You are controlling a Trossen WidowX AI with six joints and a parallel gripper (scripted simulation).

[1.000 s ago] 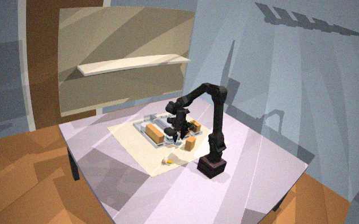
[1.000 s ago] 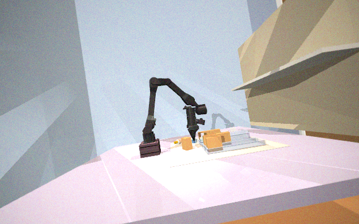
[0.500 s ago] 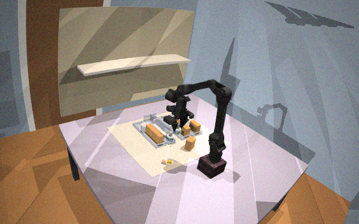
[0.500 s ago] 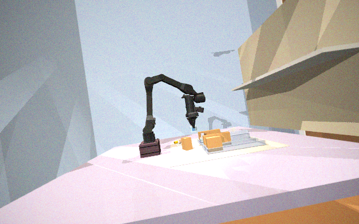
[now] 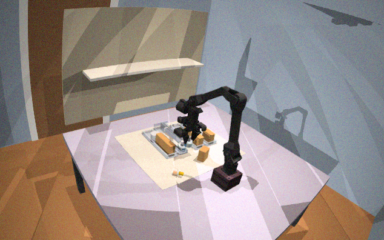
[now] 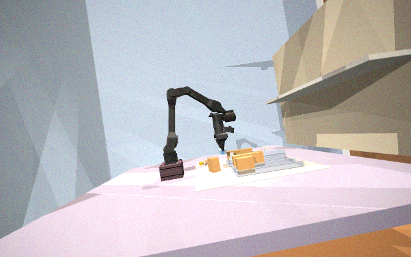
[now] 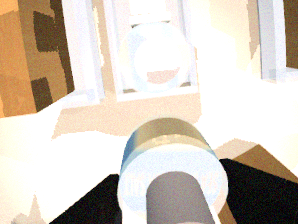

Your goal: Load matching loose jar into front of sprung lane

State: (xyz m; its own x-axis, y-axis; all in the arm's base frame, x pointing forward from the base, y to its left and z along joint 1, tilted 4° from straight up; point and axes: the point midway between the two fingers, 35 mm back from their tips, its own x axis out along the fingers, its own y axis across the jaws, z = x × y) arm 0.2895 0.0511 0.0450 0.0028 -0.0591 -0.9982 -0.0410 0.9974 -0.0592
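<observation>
My gripper tip is now 6 cm past the box, 7 cm to the left of it and 6 cm above it.
</observation>
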